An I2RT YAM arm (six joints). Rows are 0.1 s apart.
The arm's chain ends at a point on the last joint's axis. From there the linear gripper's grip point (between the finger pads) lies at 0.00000 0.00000 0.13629 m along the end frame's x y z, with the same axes.
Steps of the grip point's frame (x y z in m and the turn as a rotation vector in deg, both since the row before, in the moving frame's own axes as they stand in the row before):
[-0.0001, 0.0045, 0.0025, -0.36, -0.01, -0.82]
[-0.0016, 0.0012, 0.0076, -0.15, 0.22, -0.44]
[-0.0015, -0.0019, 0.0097, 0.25, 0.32, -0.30]
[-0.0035, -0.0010, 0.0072, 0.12, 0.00, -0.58]
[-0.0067, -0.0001, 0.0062, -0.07, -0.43, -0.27]
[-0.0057, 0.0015, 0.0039, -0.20, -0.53, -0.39]
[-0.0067, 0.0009, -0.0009, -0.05, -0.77, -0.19]
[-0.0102, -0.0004, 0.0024, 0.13, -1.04, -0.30]
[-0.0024, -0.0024, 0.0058, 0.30, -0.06, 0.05]
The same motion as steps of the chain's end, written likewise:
[-0.0001, 0.0036, 0.0025, -0.36, -0.01, -0.82]
[-0.0021, 0.0008, 0.0076, -0.15, 0.22, -0.44]
[-0.0023, -0.0013, 0.0097, 0.25, 0.32, -0.30]
[-0.0035, -0.0007, 0.0072, 0.12, 0.00, -0.58]
[-0.0057, -0.0003, 0.0062, -0.07, -0.43, -0.27]
[-0.0044, 0.0010, 0.0039, -0.20, -0.53, -0.39]
[-0.0049, 0.0008, -0.0009, -0.05, -0.77, -0.19]
[-0.0077, -0.0001, 0.0024, 0.13, -1.04, -0.30]
[-0.0023, -0.0017, 0.0058, 0.30, -0.06, 0.05]

